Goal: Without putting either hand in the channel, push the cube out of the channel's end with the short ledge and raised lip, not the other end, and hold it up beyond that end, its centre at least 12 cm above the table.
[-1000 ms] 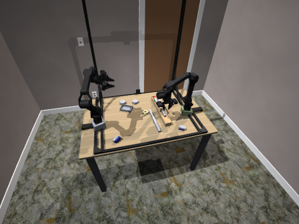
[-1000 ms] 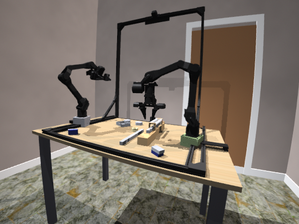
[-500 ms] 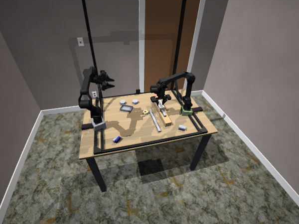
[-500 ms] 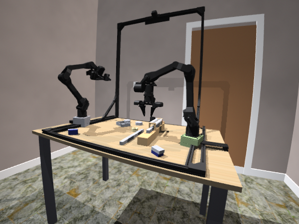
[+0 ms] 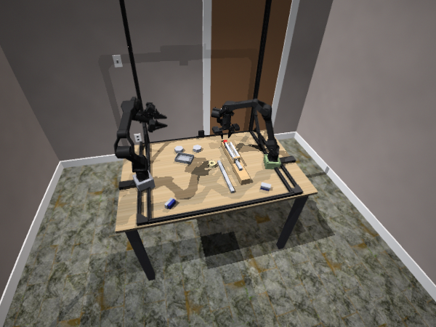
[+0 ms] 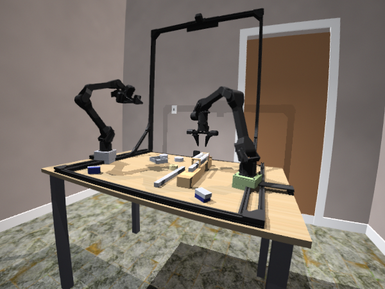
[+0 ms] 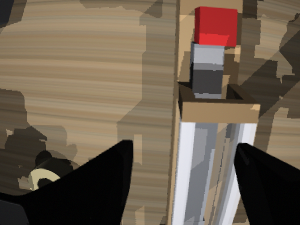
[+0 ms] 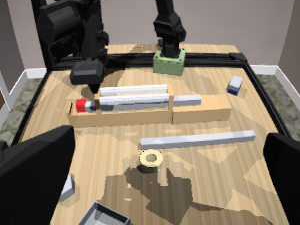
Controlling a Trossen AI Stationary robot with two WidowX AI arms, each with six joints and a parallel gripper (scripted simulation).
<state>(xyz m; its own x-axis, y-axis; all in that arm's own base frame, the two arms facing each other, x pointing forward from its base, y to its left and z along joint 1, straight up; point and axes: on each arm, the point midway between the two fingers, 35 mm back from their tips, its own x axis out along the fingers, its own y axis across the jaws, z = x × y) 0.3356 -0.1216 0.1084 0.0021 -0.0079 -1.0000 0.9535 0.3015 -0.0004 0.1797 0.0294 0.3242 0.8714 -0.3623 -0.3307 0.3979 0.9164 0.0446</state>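
The wooden channel is 110 mm below my left hand, 90 mm ahead of it and 30 mm to the left of it. From my left hand the other things lie so: long grey rod 250 mm ahead, 150 mm below, 70 mm to the right; grey tray 300 mm to the right, 160 mm below, 10 mm ahead; tape roll 150 mm below, 130 mm to the right, 120 mm ahead.
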